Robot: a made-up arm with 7 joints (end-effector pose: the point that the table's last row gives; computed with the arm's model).
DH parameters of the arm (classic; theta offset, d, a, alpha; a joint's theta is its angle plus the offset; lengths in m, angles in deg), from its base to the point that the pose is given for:
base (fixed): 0 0 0 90
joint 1: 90 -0.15 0 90
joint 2: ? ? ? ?
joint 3: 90 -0.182 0 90
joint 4: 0 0 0 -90
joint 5: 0 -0.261 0 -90
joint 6: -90 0 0 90
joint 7: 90 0 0 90
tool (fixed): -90 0 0 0
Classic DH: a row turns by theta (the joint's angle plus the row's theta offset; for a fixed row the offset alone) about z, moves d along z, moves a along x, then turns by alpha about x.
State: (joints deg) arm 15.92 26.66 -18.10 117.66 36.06 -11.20 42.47
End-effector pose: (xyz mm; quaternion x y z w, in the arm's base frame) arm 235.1 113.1 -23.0 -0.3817 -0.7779 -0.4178 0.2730
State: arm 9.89 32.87 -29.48 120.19 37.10 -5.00 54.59
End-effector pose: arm 211.1 84.3 -67.6 -0.5100 -0.6056 -0.5224 0.3167
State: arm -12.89 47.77 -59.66 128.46 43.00 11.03 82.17
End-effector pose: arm 68.6 46.0 -163.2 -0.8592 -0.0721 -0.4314 0.2653
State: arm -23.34 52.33 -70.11 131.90 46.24 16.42 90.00
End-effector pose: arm 1.5 44.5 -163.3 -0.9402 0.0867 -0.2754 0.1807
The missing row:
joint 2: 90 0 0 90
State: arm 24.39 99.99 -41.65 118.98 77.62 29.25 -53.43
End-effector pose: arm 213.1 231.0 -56.9 0.4105 -0.4390 -0.0662 0.7965
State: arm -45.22 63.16 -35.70 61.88 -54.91 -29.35 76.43
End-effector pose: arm -51.2 361.5 -314.1 -0.4274 0.4954 -0.7047 0.2745
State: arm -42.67 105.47 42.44 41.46 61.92 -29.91 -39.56
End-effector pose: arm 238.2 482.8 70.3 0.5761 -0.7440 0.1487 0.3043
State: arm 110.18 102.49 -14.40 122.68 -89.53 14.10 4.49
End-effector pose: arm -31.7 201.9 215.1 -0.9622 -0.0731 -0.1388 0.2224
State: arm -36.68 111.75 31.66 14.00 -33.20 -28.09 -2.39
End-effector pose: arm 157.8 542.0 121.9 0.6855 -0.0201 -0.5376 0.4906
